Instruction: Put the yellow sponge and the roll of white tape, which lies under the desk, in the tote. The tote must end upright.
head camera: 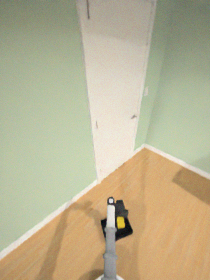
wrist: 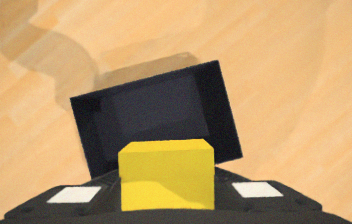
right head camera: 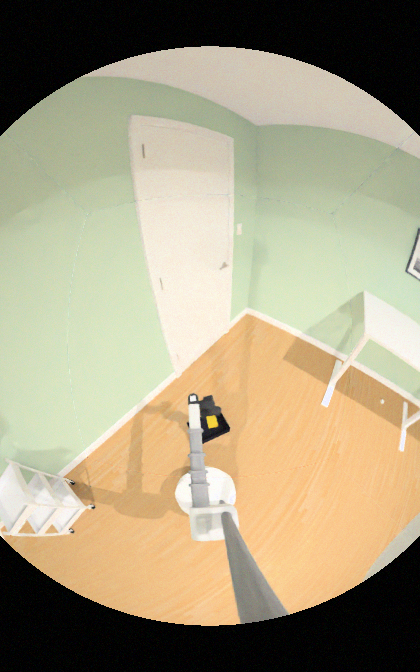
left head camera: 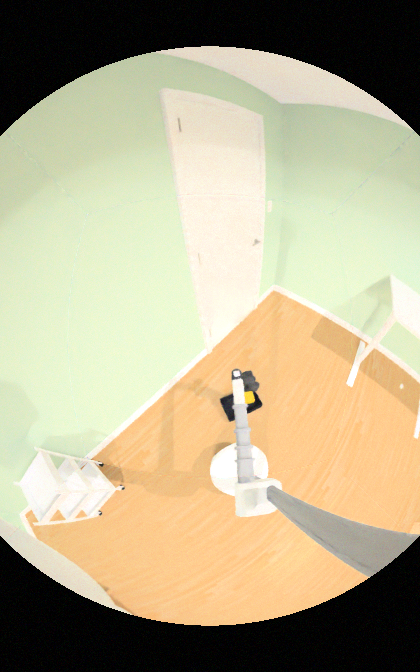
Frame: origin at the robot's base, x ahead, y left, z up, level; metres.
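Where they show: gripper, fingertip midpoint: (head camera: pixel 119 218) (wrist: pixel 168 180).
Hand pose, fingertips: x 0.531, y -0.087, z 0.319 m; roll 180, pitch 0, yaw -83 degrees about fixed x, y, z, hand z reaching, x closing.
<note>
Things, the pixels of their top centre, and the offset from my fingertips.
- yellow sponge at its top centre: (head camera: pixel 120 219) 0.020 m back, 0.003 m right, 0.029 m up
- black tote at its top centre: (wrist: pixel 157 128) (head camera: pixel 116 225) 0.018 m ahead, 0.026 m left, 0.246 m down
My gripper (wrist: pixel 168 180) is shut on the yellow sponge (head camera: pixel 121 222) (left head camera: pixel 249 397) (right head camera: pixel 212 421) (wrist: pixel 167 160). In the wrist view the sponge sits between the two fingers and overlaps the near edge of the black tote (head camera: pixel 127 233) (left head camera: pixel 229 411) (right head camera: pixel 215 437) (wrist: pixel 225 115). The tote stands upright on the floor, below the gripper and the sponge. Its near left corner is hidden by the gripper in the wrist view. A small white thing, likely the roll of tape (left head camera: pixel 401 386) (right head camera: pixel 382 401), lies on the floor under the white desk (left head camera: pixel 407 305) (right head camera: pixel 392 332) at the right.
A white shelf cart (left head camera: pixel 40 485) (right head camera: pixel 15 492) on casters stands at the lower left near the wall. A white door (head camera: pixel 117 75) (left head camera: pixel 222 200) (right head camera: pixel 187 225) is beyond the tote, beside the room corner. The desk's legs (left head camera: pixel 354 367) (right head camera: pixel 329 390) reach down to the floor.
</note>
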